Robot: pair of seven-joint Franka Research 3 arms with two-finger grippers.
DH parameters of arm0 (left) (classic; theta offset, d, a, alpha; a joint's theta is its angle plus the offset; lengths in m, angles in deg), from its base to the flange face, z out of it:
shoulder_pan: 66 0.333 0 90
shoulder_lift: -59.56 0 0 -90
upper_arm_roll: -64.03 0.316 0.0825 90
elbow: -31.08 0 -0.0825 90
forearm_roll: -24.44 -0.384 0 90
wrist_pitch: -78.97 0 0.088 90
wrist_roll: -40.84 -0.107 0 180
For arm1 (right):
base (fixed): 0 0 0 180
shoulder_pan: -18.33 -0.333 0 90
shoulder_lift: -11.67 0 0 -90
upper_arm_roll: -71.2 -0.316 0.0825 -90
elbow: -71.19 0 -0.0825 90
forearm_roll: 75.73 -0.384 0 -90
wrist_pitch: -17.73 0 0.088 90
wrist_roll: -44.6 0.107 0 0
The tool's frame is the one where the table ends.
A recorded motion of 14 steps. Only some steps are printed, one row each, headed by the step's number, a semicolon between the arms.
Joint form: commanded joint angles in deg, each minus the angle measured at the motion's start. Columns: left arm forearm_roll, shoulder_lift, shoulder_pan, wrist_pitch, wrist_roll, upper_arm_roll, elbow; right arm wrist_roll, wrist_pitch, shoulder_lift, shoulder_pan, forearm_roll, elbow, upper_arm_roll.
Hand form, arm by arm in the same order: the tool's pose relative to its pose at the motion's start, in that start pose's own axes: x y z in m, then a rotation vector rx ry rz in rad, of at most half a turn. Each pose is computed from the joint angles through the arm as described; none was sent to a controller.
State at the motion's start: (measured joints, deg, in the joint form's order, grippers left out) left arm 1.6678 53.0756 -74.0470 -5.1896 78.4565 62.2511 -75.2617; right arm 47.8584 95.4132 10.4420 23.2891 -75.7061 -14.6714 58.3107
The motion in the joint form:
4: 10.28 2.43 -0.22 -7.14 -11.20 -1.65 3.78; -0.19 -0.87 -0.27 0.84 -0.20 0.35 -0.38
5: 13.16 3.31 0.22 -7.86 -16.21 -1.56 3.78; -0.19 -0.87 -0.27 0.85 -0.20 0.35 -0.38
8: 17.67 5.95 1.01 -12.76 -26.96 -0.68 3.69; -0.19 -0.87 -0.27 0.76 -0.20 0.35 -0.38
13: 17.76 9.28 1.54 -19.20 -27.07 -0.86 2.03; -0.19 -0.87 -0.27 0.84 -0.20 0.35 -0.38
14: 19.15 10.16 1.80 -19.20 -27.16 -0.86 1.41; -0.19 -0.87 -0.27 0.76 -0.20 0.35 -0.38
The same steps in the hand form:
4: -0.0151 0.0081 -0.0656 -0.2696 0.1115 0.1975; -0.0035 0.0036 -0.0035 0.0029 -0.0047 0.0040
5: -0.0177 0.0031 -0.0718 -0.3233 0.1188 0.2742; -0.0035 0.0037 -0.0035 0.0030 -0.0047 0.0042
8: -0.0173 -0.0179 -0.0937 -0.4405 0.2256 0.4111; -0.0036 0.0029 -0.0036 0.0028 -0.0047 0.0027
13: -0.0230 -0.0360 -0.1141 -0.4945 0.3536 0.3770; -0.0035 0.0036 -0.0035 0.0029 -0.0047 0.0040
14: -0.0269 -0.0398 -0.1144 -0.5184 0.3472 0.3728; -0.0036 0.0029 -0.0036 0.0028 -0.0047 0.0027

